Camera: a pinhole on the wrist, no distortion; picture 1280 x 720 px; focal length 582.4 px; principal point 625.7 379.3 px. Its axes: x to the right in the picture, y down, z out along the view. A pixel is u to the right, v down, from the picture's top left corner.
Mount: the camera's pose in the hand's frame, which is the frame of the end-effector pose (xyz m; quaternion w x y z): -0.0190 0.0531 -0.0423 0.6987 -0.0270 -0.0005 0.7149
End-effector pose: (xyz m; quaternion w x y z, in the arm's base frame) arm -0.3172 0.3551 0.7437 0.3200 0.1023 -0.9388 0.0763
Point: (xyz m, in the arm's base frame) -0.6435 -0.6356 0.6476
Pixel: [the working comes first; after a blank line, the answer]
In the camera's frame: -0.9519 -0.3519 0.4664

outside the picture
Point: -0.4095 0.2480 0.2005
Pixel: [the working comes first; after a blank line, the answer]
In the camera's frame: -0.1077 0.2101 0.5491

511.5 602.1
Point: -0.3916 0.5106 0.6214
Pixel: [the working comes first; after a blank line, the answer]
In the camera's frame: 0.1195 0.0124 0.1544

1076.2 425.9
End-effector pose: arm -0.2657 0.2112 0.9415 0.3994 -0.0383 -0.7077 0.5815
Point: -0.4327 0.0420 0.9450
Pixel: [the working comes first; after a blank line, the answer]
In the camera's frame: -0.0534 -0.0559 0.2744

512.4 260.6
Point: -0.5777 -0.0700 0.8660
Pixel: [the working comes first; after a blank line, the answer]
In the camera's frame: 0.0308 -0.0640 0.4552

665.2 297.4
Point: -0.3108 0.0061 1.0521
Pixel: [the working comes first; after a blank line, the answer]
In the camera's frame: -0.2034 -0.0051 0.2243

97.4 366.1
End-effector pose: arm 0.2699 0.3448 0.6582 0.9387 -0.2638 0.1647 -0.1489
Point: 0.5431 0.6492 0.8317
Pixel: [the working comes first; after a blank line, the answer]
In the camera's frame: 0.1349 -0.1335 0.4246

810.7 196.1
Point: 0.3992 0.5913 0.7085
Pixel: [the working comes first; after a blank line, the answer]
In the camera's frame: 0.1356 -0.0464 0.2467

945.8 269.8
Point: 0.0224 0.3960 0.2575
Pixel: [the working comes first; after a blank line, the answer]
In the camera's frame: 0.1753 0.1402 -0.3425

behind the camera
